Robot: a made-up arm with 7 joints.
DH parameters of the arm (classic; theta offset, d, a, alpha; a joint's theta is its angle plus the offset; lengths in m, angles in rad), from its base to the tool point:
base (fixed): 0.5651 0 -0.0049 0
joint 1: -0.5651 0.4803 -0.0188 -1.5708
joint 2: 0 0.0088 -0.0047 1.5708
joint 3: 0 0.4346 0.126 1.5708
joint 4: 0 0.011 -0.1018 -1.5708
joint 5: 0 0.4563 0.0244 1.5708
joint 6: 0 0.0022 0.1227 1.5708
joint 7: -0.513 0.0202 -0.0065 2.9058
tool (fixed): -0.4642 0.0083 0 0
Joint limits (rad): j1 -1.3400..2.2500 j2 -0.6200..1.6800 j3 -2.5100..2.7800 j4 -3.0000..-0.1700 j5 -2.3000..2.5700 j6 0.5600..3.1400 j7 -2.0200..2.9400
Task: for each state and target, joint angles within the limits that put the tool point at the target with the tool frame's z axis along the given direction. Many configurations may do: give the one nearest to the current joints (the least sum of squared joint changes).
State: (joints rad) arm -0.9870 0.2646 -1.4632 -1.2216 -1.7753 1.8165 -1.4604
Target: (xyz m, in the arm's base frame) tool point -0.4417 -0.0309 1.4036 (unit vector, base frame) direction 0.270 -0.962 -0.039
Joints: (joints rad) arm -1.2080 0.1542 -1.9783 -0.8422 -1.3597 1.5085 -1.4431
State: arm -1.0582 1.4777 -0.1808 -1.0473 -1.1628 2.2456 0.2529
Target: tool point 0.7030 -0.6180 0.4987 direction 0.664 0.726 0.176
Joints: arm -0.5959 0.8524 -0.1345 -1.1945 -1.0616 1.6270 0.4236
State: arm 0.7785 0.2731 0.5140 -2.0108 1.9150 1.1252 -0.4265
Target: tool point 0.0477 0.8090 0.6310 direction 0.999 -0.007 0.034
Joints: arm 1.0480 0.4562 0.4628 -1.6756 1.4700 1.4180 -0.3774
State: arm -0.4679 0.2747 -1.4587 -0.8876 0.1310 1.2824 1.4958
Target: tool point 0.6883 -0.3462 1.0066 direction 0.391 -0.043 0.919
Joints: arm 0.1956 0.4420 -0.9704 -1.0237 0.2934 1.1529 1.5026
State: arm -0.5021 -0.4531 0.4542 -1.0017 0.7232 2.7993 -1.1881
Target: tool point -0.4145 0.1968 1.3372 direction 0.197 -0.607 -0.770
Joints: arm 0.3603 -0.6200 1.0411 -0.9270 0.5293 2.9703 -0.7712
